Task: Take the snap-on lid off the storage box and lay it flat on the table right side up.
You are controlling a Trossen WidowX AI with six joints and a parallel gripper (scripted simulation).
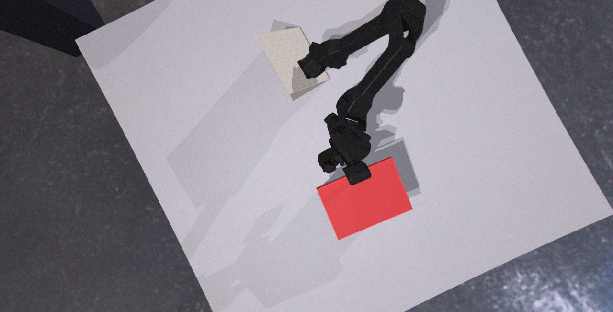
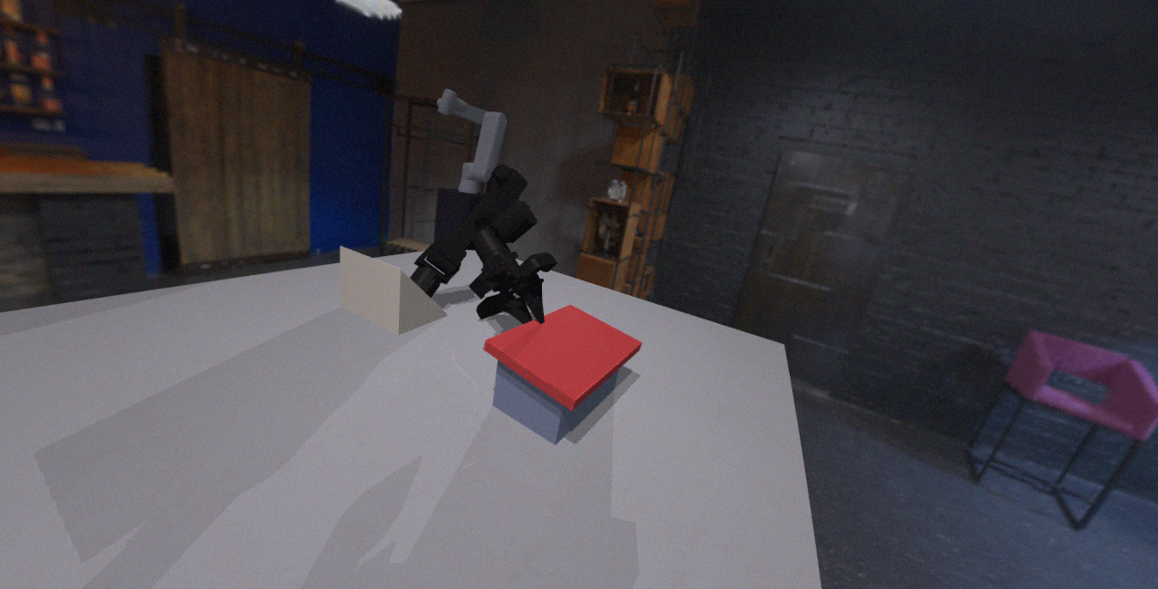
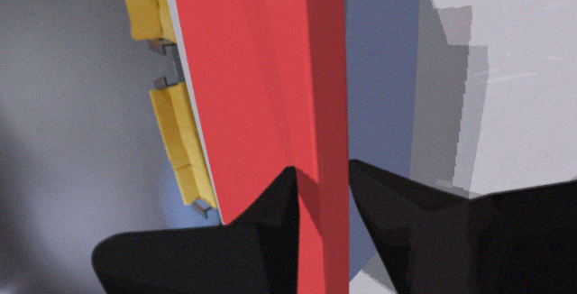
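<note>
The red lid lies 8 cm ahead of my gripper tip and 1 cm to the right of it. From my gripper tip the other things lie so: blue-grey storage box 7 cm ahead, 1 cm to the right, 6 cm below.
</note>
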